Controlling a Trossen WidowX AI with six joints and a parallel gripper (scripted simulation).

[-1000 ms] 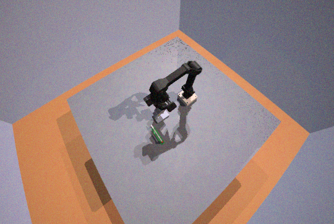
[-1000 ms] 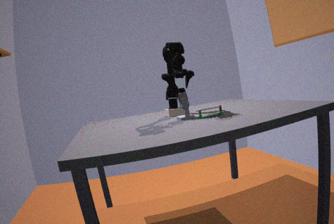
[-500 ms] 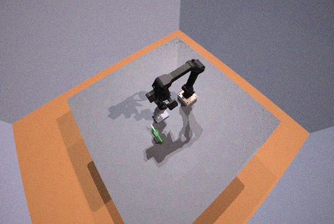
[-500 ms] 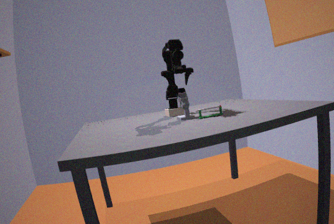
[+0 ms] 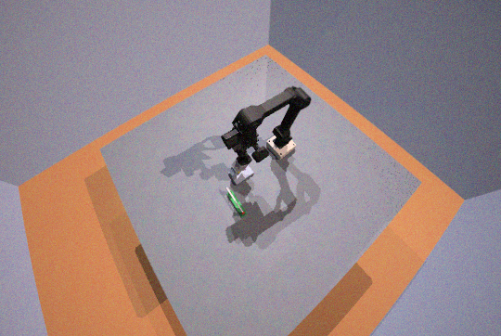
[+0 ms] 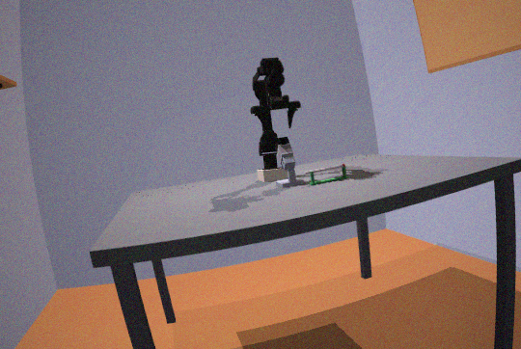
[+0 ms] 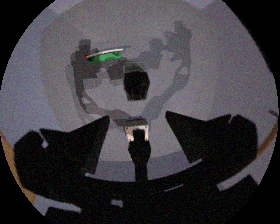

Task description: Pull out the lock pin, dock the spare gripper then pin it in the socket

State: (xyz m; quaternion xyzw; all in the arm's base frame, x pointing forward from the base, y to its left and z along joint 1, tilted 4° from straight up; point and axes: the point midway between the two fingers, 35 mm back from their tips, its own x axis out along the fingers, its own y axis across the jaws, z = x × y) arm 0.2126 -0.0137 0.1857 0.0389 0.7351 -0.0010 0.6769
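My gripper tip is now 18 cm short of the green bar-shaped rack, 18 cm above it and 11 cm to the right of it. From my gripper tip the other things lie so: spare gripper (9 cm below, 6 cm ahead, 1 cm to the right); grey socket mount (15 cm below, 8 cm ahead, 1 cm to the right).
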